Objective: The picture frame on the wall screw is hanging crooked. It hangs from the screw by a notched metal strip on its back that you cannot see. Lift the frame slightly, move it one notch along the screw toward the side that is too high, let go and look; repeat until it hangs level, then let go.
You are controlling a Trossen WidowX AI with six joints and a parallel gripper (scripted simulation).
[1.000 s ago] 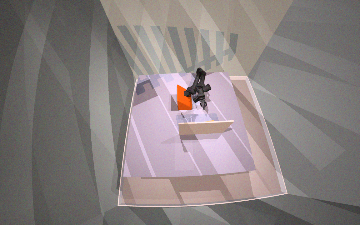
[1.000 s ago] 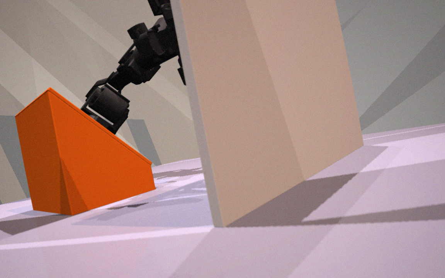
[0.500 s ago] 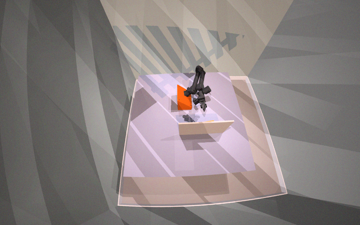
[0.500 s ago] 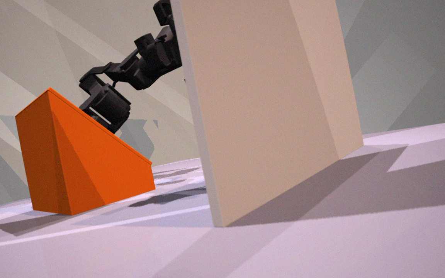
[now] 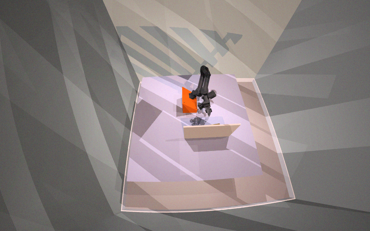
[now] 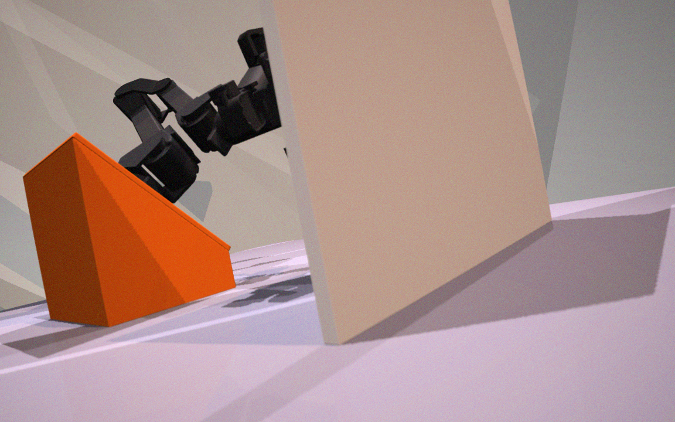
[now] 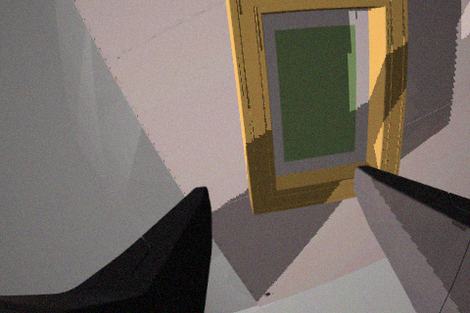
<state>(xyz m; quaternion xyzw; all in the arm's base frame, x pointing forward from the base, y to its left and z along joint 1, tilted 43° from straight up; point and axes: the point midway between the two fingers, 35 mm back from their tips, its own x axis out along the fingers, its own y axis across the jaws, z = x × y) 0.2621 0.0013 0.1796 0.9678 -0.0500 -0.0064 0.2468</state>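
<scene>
Right now the picture frame is 12 cm ahead of my gripper tip, 1 cm to the left of it and 5 cm below it. From my gripper tip the other things lie so: pale wall board (13 cm ahead, 1 cm to the right, 7 cm below).
</scene>
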